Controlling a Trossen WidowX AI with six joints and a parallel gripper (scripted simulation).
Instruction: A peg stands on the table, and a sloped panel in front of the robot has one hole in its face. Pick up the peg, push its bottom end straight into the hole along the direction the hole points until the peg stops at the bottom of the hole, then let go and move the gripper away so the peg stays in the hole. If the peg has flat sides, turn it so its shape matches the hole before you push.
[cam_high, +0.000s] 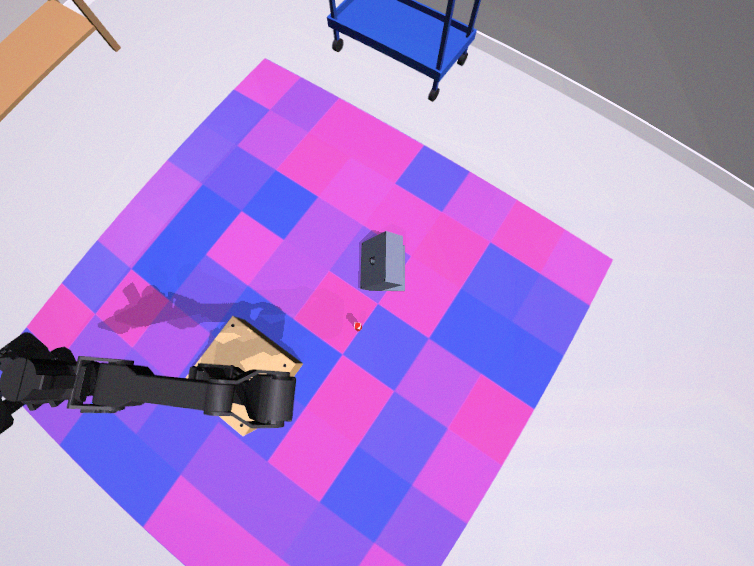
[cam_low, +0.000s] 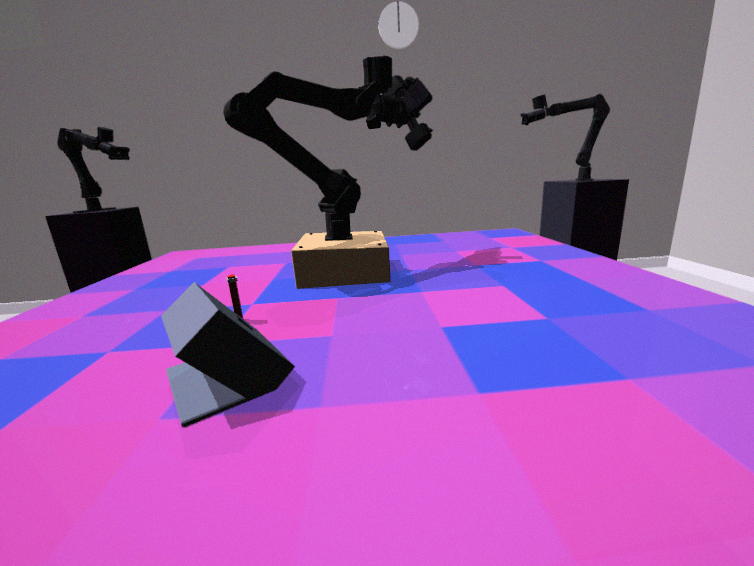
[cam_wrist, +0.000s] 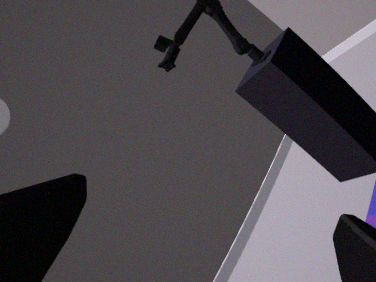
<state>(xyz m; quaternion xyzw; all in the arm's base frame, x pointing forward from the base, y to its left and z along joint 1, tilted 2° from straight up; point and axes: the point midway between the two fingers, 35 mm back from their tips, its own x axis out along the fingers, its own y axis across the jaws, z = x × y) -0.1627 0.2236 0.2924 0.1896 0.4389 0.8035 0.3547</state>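
Right now my gripper tip is 450 mm short of the red peg, 430 mm to the left of it and 310 mm above it. Round my gripper tip: sloped panel (630 mm ahead, 390 mm to the right, 320 mm below).
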